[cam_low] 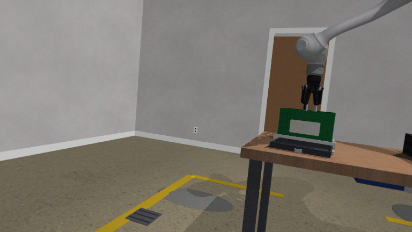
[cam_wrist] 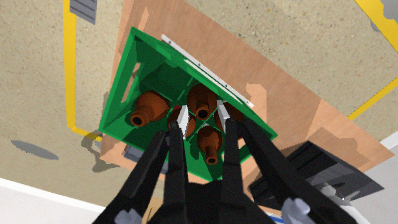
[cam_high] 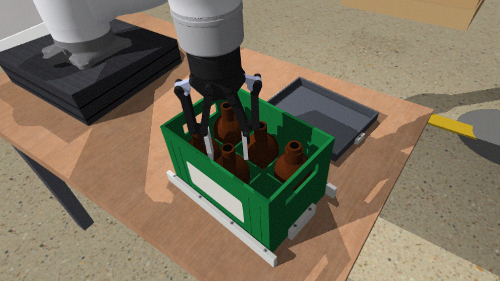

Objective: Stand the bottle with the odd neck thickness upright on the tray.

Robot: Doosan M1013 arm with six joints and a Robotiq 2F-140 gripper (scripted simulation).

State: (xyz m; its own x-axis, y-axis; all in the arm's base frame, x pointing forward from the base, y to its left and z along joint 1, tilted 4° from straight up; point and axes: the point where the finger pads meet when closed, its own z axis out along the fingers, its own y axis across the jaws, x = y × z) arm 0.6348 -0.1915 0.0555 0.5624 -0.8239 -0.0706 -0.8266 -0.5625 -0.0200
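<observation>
The crate lies 10 mm ahead of my hand, 40 mm to the left of it and 90 mm below it. Also, from my hand: grey tray: 40 mm ahead, 320 mm to the left, 160 mm below.
</observation>
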